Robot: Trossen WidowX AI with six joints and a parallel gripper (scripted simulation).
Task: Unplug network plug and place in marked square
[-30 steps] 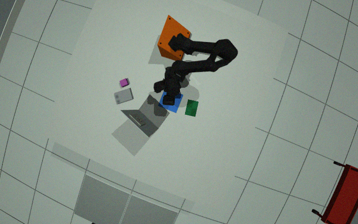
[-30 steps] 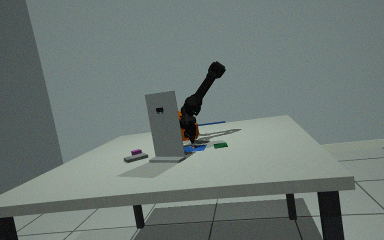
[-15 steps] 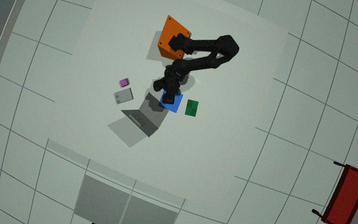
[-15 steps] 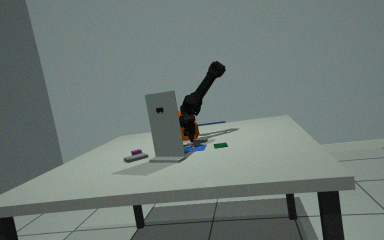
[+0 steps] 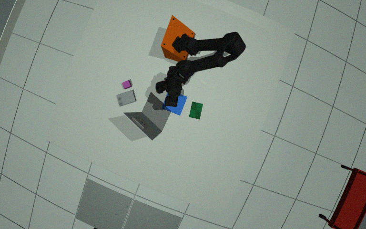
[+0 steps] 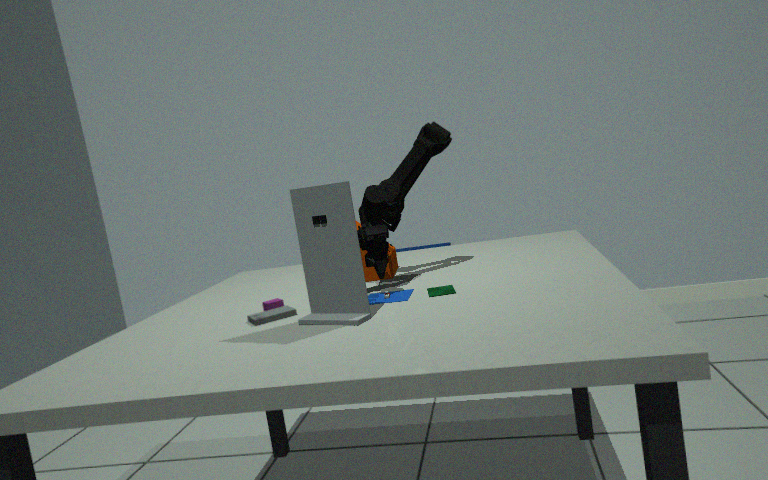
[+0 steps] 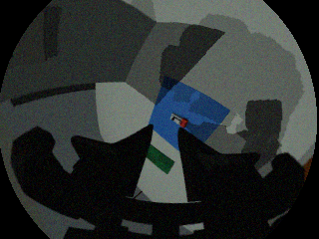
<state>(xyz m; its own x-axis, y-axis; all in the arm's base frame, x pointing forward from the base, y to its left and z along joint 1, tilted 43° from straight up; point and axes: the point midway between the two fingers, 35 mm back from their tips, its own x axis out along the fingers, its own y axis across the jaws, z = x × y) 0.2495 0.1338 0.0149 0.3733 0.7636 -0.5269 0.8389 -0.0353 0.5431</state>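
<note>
My gripper tip is 50 mm above the network plug and 10 mm to the right of it. Round my gripper tip: blue marked square: 60 mm below, 10 mm to the left; green flat patch: 140 mm to the left, 60 mm below, 20 mm behind; grey upright panel: 180 mm ahead, 90 mm above, 60 mm to the right.
</note>
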